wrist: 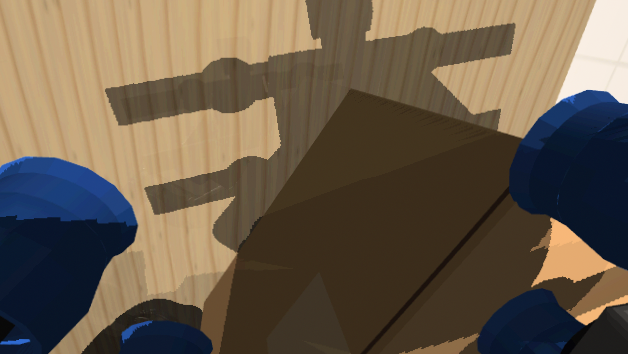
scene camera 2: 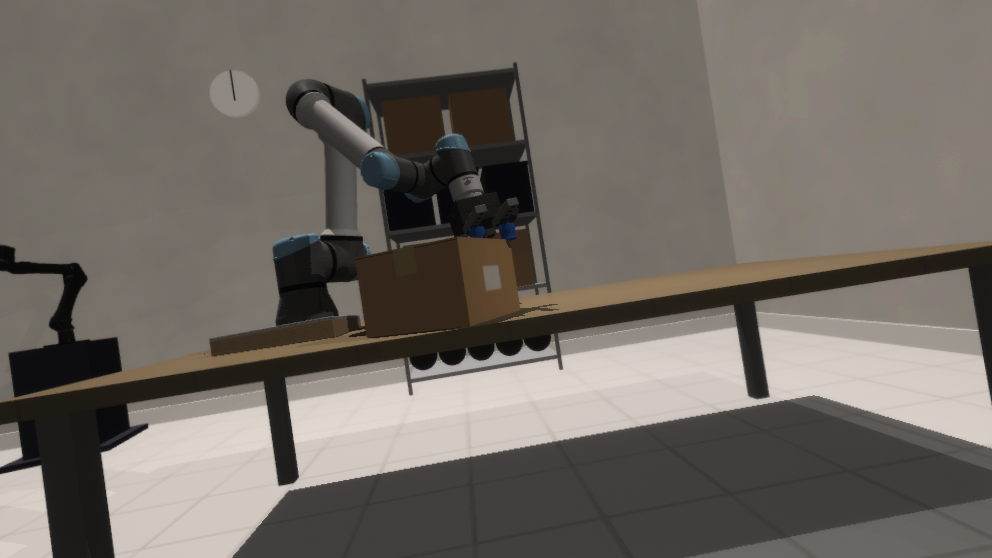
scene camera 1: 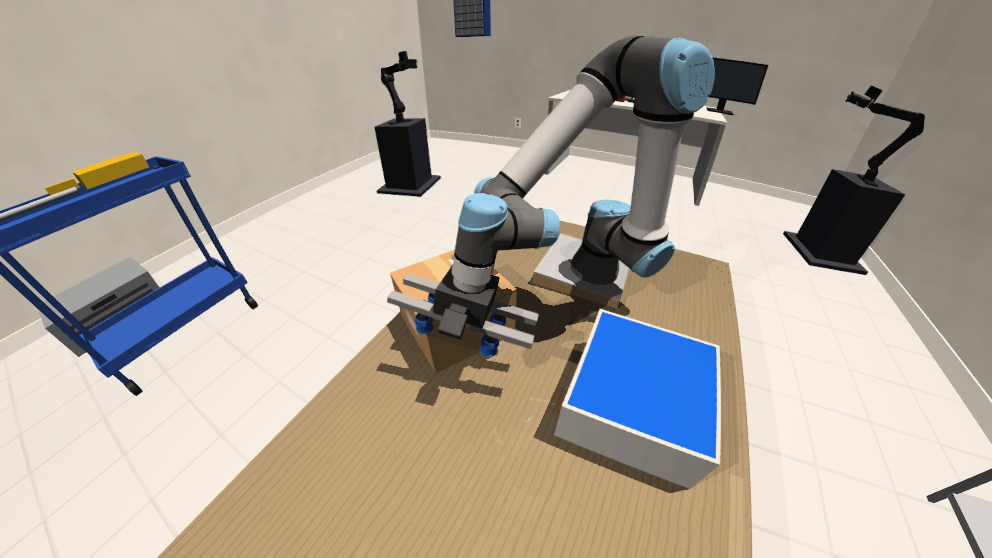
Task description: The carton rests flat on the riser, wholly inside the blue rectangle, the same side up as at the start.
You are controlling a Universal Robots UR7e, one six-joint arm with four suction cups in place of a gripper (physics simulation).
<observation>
My suction head is stuck to a brown carton, which still rests on the table.
</observation>
